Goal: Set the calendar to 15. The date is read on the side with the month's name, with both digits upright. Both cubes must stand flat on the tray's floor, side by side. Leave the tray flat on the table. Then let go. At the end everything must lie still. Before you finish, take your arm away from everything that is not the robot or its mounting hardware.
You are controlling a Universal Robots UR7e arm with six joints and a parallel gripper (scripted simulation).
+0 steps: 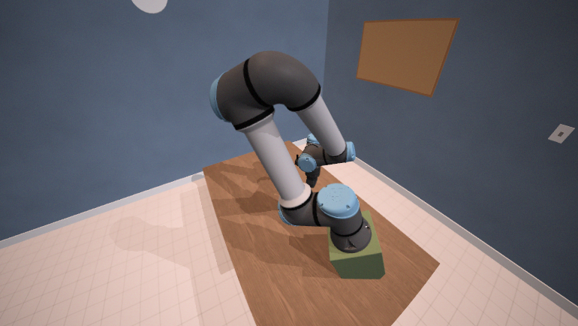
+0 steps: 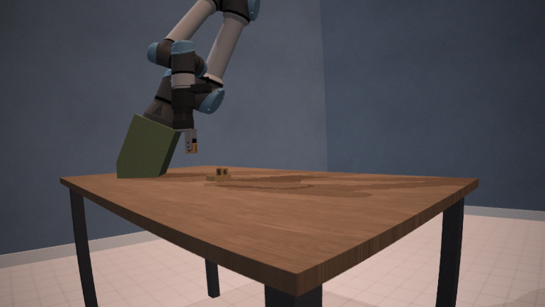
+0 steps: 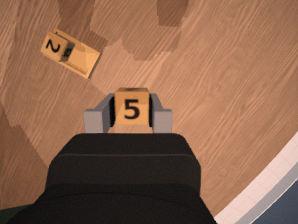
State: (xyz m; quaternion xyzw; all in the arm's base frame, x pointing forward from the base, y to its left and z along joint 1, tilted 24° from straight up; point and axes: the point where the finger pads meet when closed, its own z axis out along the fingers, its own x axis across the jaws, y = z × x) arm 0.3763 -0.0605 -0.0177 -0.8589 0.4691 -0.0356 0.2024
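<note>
My hand is 110 mm to the right of the wooden tray, 110 mm above it and 10 mm past it. Also, from my hand: wooden cube 10 mm below.
</note>
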